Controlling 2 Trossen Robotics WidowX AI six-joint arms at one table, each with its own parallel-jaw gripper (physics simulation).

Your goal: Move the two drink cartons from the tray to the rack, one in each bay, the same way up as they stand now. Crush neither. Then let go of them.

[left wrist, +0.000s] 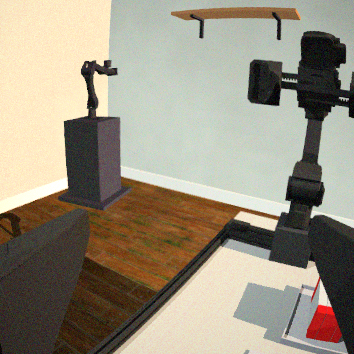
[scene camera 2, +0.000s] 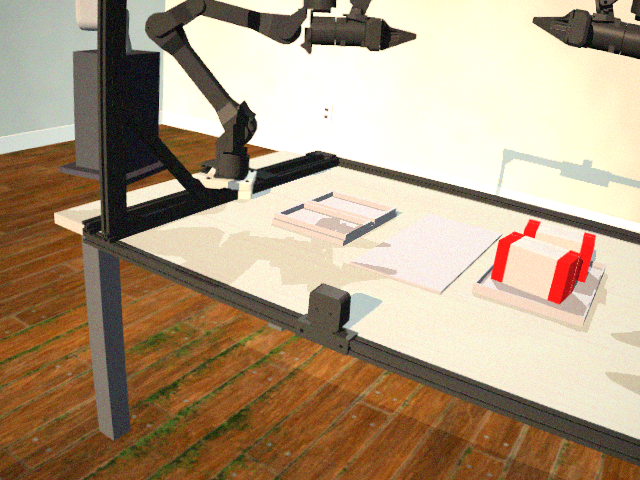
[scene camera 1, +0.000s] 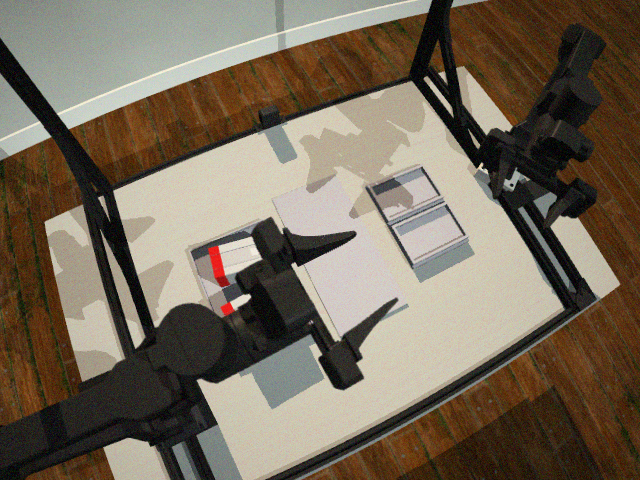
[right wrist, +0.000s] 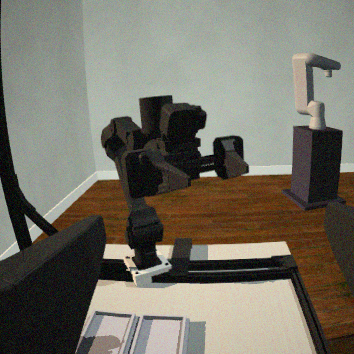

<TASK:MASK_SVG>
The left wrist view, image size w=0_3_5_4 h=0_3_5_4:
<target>my left gripper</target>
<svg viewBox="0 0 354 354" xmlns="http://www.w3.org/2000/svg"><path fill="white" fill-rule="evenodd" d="M315 214L311 219L307 234L308 243L347 353L354 354L354 228L324 214ZM86 209L72 209L0 244L0 354L52 353L82 267L89 239L90 228Z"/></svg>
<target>my right gripper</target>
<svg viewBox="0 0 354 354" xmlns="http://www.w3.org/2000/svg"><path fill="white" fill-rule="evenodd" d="M249 62L247 99L250 103L279 105L281 88L296 90L298 96L297 107L331 112L331 104L348 107L348 116L354 118L354 71L351 74L349 90L335 88L333 79L337 79L336 68L339 68L340 63L345 63L346 46L344 43L339 42L339 37L330 37L323 34L303 34L300 39L301 59L298 61L297 73L282 72L282 61L253 59Z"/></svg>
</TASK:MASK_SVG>
